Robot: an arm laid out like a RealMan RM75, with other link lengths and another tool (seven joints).
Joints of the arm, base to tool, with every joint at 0 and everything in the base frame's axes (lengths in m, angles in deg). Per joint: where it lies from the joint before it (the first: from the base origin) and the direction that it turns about. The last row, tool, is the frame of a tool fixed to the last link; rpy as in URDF.
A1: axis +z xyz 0 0 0.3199
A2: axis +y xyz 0 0 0
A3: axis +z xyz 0 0 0.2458
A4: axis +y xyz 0 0 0
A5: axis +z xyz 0 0 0.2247
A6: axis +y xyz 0 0 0
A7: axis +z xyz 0 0 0.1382
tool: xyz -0.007 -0.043 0.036 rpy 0 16.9 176.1
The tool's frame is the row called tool.
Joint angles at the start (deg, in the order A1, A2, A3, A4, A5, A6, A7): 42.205 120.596 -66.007 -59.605 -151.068 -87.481 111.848
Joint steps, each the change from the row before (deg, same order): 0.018 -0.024 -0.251 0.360 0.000 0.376 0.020; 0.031 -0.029 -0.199 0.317 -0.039 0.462 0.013; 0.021 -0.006 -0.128 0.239 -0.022 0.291 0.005; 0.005 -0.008 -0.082 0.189 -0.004 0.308 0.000; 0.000 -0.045 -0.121 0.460 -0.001 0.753 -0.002; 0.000 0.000 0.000 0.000 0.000 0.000 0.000; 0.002 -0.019 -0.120 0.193 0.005 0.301 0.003; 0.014 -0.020 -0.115 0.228 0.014 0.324 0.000; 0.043 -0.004 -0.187 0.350 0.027 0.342 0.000; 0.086 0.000 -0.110 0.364 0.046 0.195 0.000; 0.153 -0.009 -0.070 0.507 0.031 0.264 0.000; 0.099 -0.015 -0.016 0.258 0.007 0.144 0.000
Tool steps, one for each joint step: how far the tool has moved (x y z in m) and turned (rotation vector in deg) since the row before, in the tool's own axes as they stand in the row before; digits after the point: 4 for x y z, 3 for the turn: -0.0008 0.0001 0.0013 -0.018 -0.144 -0.019; -0.0006 0.0006 0.0010 -0.163 -0.113 -0.064; -0.0005 0.0002 0.0008 -0.065 -0.075 -0.019; -0.0004 0.0004 0.0006 -0.128 -0.016 -0.014; -0.0011 0.0012 0.0010 -0.368 -0.004 0.027; 0.0000 0.0000 0.0000 0.000 0.000 0.000; -0.0004 0.0003 0.0006 -0.109 -0.041 -0.029; -0.0004 0.0004 0.0007 -0.108 -0.032 -0.021; -0.0005 0.0000 0.0013 0.001 -0.078 -0.015; -0.0004 -0.0003 0.0013 0.113 -0.056 0.050; -0.0005 -0.0001 0.0015 0.106 -0.063 0.090; -0.0002 0.0001 0.0006 0.024 -0.028 0.033
